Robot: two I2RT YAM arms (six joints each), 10 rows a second.
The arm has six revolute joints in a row. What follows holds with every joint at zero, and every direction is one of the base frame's.
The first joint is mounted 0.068 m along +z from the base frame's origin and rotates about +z.
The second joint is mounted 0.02 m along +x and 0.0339 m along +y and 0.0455 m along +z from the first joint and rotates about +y.
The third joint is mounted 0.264 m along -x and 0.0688 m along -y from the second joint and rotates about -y.
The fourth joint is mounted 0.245 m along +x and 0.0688 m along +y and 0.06 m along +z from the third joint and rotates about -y.
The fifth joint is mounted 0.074 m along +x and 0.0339 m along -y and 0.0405 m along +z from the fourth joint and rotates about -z.
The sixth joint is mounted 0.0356 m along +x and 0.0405 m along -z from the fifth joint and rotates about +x.
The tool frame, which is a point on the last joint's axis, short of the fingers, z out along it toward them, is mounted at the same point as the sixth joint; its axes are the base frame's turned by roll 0, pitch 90 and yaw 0 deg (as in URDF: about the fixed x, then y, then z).
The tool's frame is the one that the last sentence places.
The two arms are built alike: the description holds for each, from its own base.
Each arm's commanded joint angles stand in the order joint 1, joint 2, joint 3, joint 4, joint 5, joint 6.
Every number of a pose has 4 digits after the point. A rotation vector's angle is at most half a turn.
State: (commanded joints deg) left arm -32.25 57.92 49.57 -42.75 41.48 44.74; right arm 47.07 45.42 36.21 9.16 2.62 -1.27
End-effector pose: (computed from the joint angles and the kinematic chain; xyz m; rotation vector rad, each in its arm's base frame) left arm 0.1516 -0.1235 0.2826 1.6641 1.6008 -0.7736; right arm 0.1345 0.1422 0.3215 -0.6226 1.4766 0.5891
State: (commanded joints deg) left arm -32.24 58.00 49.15 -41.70 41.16 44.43; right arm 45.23 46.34 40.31 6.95 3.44 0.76
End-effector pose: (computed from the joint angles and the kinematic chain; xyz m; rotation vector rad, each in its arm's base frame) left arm 0.1528 -0.1241 0.2811 1.6575 1.6005 -0.7656; right arm 0.1404 0.1385 0.3402 -0.5546 1.4844 0.5850
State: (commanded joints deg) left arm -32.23 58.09 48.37 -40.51 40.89 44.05; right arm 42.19 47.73 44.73 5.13 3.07 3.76
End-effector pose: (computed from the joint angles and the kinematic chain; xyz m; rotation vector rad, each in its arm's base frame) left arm 0.1539 -0.1246 0.2778 1.6510 1.6044 -0.7610; right arm 0.1492 0.1327 0.3600 -0.4734 1.4905 0.5947
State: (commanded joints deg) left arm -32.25 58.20 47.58 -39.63 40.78 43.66; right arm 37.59 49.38 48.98 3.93 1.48 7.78
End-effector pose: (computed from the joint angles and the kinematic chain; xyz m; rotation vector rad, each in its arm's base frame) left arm 0.1545 -0.1249 0.2741 1.6466 1.6120 -0.7626; right arm 0.1614 0.1231 0.3789 -0.3758 1.4940 0.6135
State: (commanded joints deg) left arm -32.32 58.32 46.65 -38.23 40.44 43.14; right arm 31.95 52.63 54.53 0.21 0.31 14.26
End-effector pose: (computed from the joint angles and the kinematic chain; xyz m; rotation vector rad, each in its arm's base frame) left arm 0.1554 -0.1257 0.2700 1.6393 1.6174 -0.7584; right arm 0.1801 0.1121 0.3954 -0.2368 1.5505 0.6347
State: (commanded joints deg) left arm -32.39 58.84 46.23 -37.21 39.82 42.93; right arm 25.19 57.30 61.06 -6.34 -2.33 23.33
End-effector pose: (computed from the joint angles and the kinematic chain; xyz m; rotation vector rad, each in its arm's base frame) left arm 0.1575 -0.1269 0.2670 1.6366 1.6248 -0.7477; right arm 0.2051 0.0981 0.4067 -0.0592 1.6585 0.6825
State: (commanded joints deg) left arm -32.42 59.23 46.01 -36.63 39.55 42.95; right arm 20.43 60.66 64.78 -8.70 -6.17 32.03
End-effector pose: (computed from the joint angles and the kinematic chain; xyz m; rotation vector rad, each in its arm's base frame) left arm 0.1589 -0.1277 0.2652 1.6370 1.6273 -0.7426; right arm 0.2233 0.0873 0.4123 0.0881 1.7078 0.7794
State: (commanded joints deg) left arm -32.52 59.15 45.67 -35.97 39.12 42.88; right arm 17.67 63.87 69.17 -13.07 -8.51 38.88
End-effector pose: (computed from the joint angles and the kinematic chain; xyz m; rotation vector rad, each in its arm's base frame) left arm 0.1590 -0.1280 0.2642 1.6351 1.6250 -0.7325; right arm 0.2369 0.0810 0.4181 0.2137 1.7685 0.8514
